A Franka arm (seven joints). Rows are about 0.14 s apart.
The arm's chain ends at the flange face. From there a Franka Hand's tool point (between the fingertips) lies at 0.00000 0.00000 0.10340 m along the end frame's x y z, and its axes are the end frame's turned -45 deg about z.
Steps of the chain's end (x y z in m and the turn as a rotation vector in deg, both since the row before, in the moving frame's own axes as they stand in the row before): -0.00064 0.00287 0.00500 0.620 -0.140 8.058; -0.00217 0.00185 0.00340 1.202 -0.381 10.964; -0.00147 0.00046 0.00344 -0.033 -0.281 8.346; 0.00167 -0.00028 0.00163 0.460 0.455 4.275; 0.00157 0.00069 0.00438 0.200 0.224 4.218; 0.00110 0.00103 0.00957 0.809 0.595 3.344; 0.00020 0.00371 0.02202 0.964 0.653 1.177; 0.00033 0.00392 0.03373 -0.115 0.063 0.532
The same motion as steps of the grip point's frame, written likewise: -0.00180 0.00065 0.00499 0.537 0.339 8.058; -0.00161 -0.00213 0.00338 1.119 0.581 10.964; -0.00174 -0.00106 0.00344 0.175 -0.222 8.346; 0.00255 0.00102 0.00162 0.004 0.647 4.275; 0.00116 0.00165 0.00438 -0.017 0.300 4.218; 0.00185 0.00129 0.00955 0.151 0.993 3.344; -0.00041 0.00239 0.02200 0.220 1.143 1.177; -0.00261 0.00323 0.03373 -0.126 -0.037 0.532
